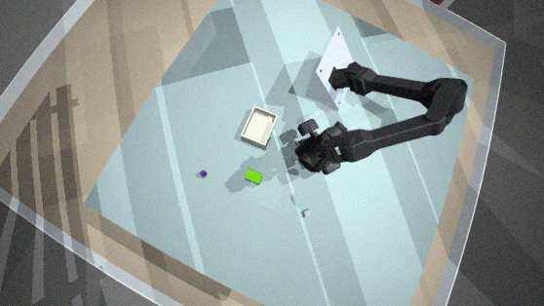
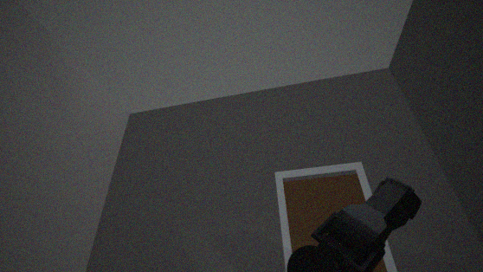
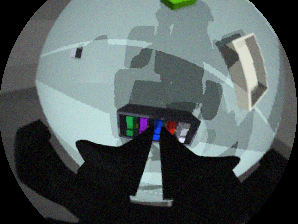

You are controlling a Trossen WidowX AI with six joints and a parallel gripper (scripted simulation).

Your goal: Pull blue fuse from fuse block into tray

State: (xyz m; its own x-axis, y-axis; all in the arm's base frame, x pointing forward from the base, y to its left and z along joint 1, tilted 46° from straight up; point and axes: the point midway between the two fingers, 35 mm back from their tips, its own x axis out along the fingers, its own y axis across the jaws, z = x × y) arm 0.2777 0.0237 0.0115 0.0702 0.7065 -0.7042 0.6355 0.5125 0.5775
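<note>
Now: gripper tip 22 cm to the left of the cream tray, 3 cm above it and 2 cm past it. From my gripper tip the other things lie so: small grey cube (22 cm ahead, 7 cm to the left, 3 cm below); then blue fuse (1 cm below).
</note>
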